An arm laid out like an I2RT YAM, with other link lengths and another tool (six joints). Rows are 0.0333 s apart.
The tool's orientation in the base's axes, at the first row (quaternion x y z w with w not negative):
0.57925, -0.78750, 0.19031, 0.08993
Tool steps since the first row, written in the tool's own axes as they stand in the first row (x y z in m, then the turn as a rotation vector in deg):
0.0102, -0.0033, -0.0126, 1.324, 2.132, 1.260
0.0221, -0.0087, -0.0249, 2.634, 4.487, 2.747
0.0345, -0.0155, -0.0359, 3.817, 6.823, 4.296
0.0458, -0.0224, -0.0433, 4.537, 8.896, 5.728
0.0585, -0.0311, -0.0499, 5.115, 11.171, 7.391
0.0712, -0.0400, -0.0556, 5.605, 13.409, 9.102
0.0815, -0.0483, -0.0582, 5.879, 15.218, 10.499
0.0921, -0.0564, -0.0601, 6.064, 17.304, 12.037
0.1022, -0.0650, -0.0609, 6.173, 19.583, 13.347
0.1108, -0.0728, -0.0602, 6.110, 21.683, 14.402
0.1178, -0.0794, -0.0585, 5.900, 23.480, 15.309
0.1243, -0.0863, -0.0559, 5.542, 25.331, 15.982
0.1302, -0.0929, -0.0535, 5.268, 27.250, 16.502
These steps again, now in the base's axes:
-0.0011, -0.0047, 0.0158, -2.333, -1.125, -1.086
-0.0006, -0.0116, 0.0324, -4.854, -2.272, -2.427
0.0011, -0.0198, 0.0482, -7.313, -3.337, -3.867
0.0035, -0.0285, 0.0604, -9.388, -4.016, -5.317
0.0072, -0.0392, 0.0727, -11.591, -4.612, -7.068
0.0112, -0.0503, 0.0843, -13.728, -5.159, -8.888
0.0156, -0.0604, 0.0920, -15.416, -5.500, -10.416
0.0198, -0.0711, 0.0992, -17.327, -5.748, -12.158
0.0248, -0.0818, 0.1052, -19.415, -5.789, -13.759
0.0295, -0.0916, 0.1092, -21.300, -5.621, -15.154
0.0337, -0.1002, 0.1115, -22.864, -5.342, -16.408
0.0384, -0.1087, 0.1128, -24.451, -4.825, -17.513
0.0430, -0.1165, 0.1141, -26.140, -4.302, -18.461

